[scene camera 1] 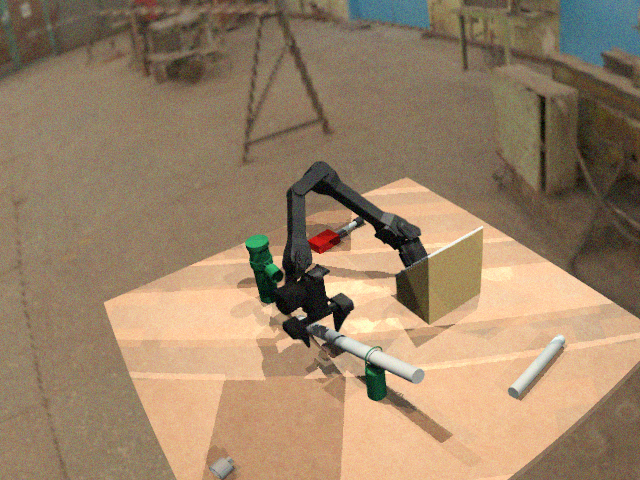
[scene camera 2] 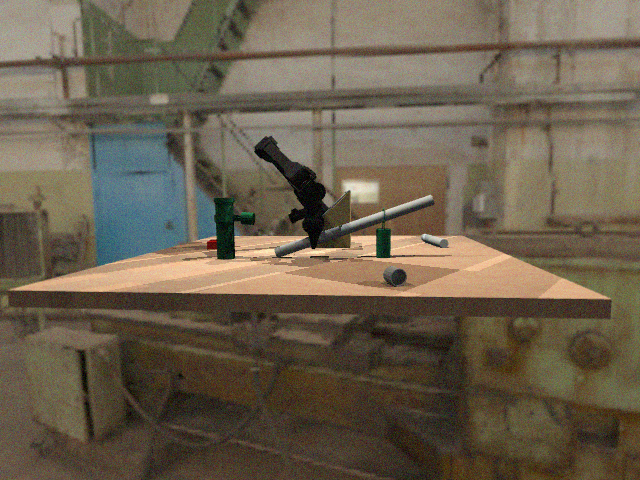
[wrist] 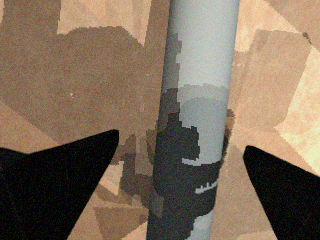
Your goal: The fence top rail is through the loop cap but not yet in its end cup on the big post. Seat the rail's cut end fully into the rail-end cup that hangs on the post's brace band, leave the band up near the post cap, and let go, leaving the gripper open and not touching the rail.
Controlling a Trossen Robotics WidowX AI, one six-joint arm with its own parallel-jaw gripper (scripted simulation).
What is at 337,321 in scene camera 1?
My gripper.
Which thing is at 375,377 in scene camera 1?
A short green post.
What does my gripper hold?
Nothing.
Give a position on a grey tube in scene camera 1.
At 553,347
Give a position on a grey top rail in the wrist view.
196,80
